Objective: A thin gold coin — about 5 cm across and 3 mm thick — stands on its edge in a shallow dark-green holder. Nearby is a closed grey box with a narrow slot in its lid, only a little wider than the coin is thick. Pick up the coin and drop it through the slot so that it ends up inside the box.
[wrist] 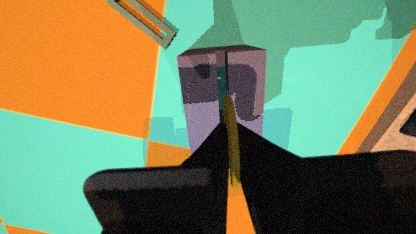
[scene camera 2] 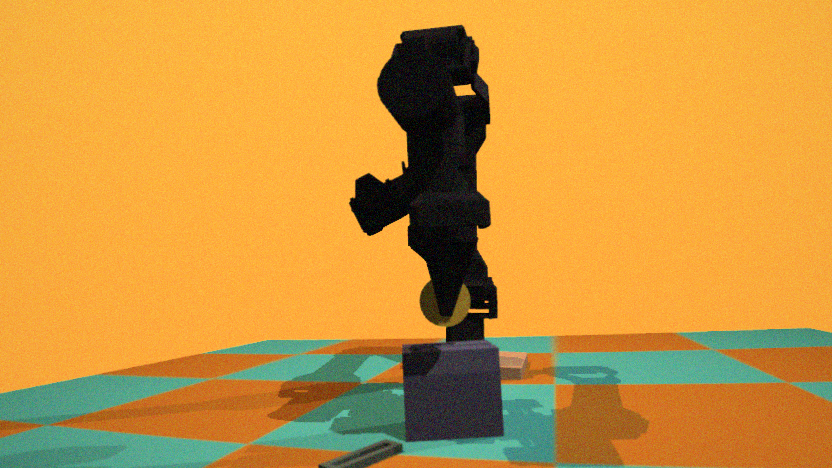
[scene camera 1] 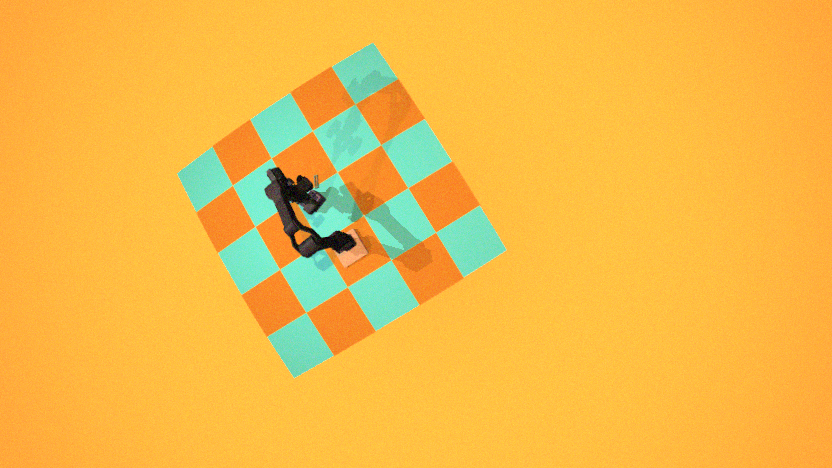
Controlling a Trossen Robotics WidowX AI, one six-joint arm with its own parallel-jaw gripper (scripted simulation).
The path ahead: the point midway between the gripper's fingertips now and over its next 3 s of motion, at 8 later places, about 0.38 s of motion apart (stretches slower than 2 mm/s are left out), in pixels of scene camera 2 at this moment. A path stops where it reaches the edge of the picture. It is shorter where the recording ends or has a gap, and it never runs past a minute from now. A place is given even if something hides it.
My gripper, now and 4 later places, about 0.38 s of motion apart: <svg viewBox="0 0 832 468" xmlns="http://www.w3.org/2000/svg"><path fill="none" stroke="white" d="M446 316L446 323L447 331L447 329L445 295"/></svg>
